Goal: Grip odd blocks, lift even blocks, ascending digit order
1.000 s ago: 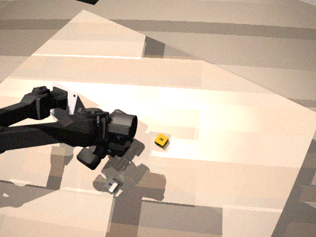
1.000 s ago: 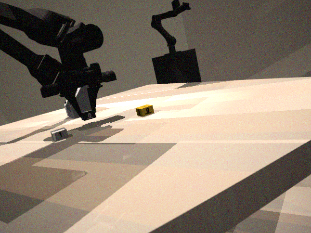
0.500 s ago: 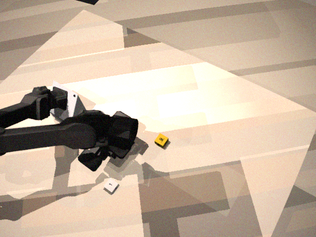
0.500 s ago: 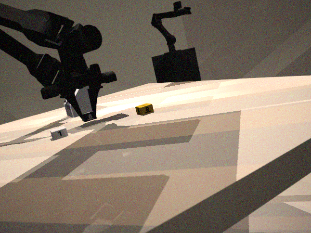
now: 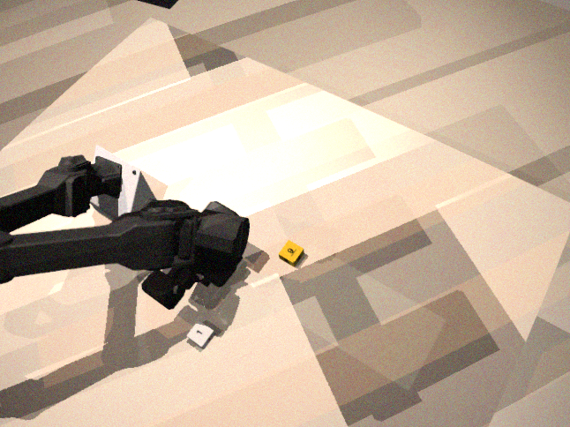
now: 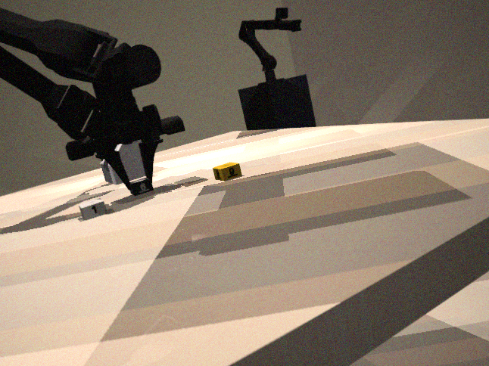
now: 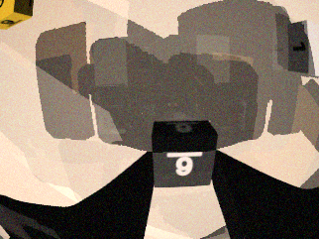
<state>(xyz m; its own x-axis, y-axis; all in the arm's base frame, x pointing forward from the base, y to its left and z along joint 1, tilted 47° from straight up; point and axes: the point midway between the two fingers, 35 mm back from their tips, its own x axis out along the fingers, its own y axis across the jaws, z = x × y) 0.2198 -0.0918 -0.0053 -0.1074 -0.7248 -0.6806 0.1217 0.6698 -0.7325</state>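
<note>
Right now the dark block is right at my gripper tip. Round my gripper tip: yellow block 12 cm ahead, 10 cm to the left; white block 6 cm ahead, 10 cm to the right.
</note>
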